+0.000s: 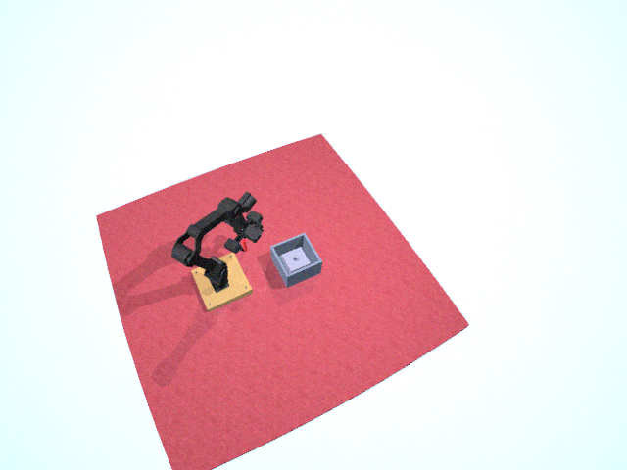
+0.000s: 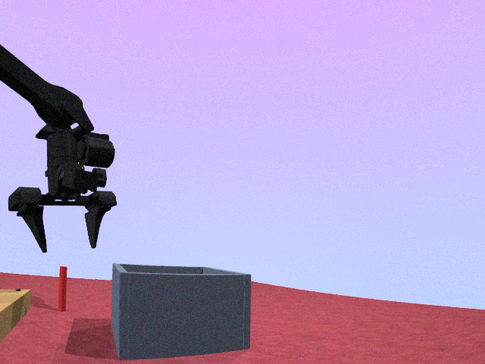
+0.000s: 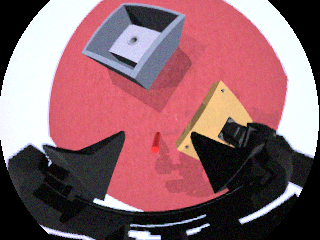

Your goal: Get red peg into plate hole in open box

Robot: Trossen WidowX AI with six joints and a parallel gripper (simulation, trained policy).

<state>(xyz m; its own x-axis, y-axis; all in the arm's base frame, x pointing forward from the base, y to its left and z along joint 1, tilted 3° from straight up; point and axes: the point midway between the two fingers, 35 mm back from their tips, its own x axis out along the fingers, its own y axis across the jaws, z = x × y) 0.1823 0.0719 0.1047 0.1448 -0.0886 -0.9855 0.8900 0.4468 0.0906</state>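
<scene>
Right now the red peg is 7 cm below my gripper tip, 4 cm to the left of it and 1 cm behind it. The rest, counted from my gripper tip: grey box 14 cm ahead, 13 cm to the right, 8 cm below; then pale plate 14 cm ahead, 13 cm to the right, 7 cm below.
</scene>
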